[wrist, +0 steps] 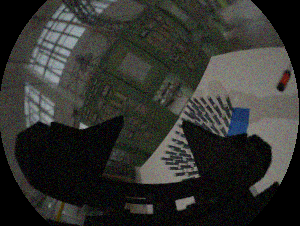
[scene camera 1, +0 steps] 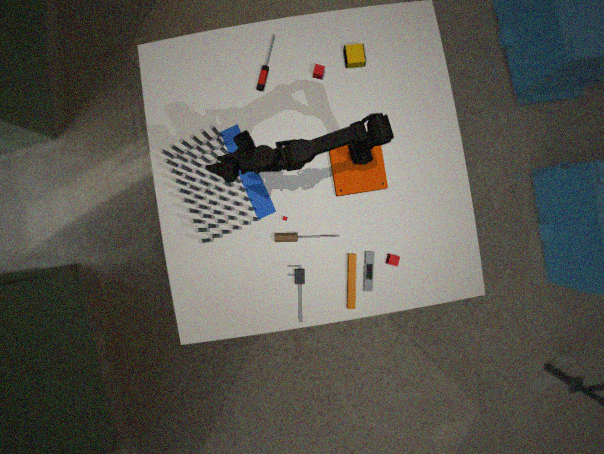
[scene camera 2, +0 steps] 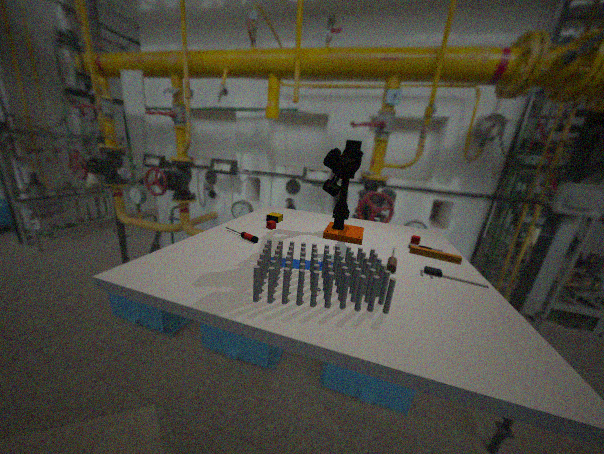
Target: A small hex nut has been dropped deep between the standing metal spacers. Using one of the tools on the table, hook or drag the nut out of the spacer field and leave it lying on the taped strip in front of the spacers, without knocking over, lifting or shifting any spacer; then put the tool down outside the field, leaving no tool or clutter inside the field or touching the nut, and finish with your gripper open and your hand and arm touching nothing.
Labels:
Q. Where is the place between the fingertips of my gripper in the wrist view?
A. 154, 121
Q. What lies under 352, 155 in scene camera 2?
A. My gripper.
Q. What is my gripper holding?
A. Nothing.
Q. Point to a blue taped strip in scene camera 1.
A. At 256, 191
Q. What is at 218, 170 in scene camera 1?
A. My gripper.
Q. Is my gripper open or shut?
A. Open.

